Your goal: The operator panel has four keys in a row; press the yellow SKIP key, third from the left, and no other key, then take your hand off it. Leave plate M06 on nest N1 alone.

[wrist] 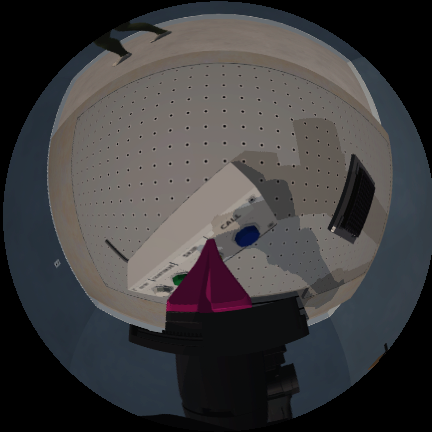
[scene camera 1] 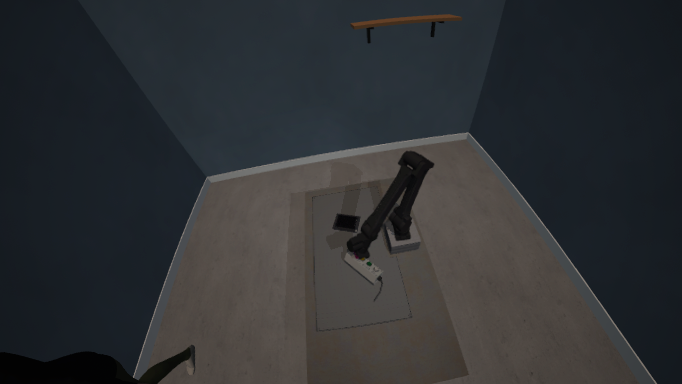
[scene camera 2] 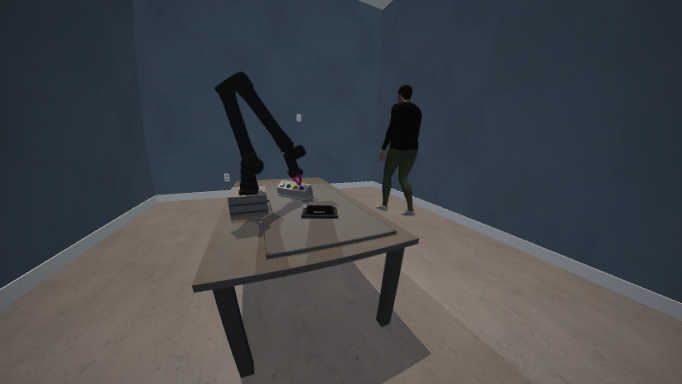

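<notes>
The operator panel is a pale sloped box. My gripper is shut and empty, its magenta fingertips low over the panel's key face. The yellow SKIP key is hidden behind the fingers in the wrist view. I cannot tell whether the tips touch a key or the face. The blue CALL key lies to their right in the wrist view. The green key and white key lie to their left.
A black tray-like fixture stands apart from the panel; its labels are unreadable. A cable trails from the panel. The arm stands on a grey block. A person stands beyond the table.
</notes>
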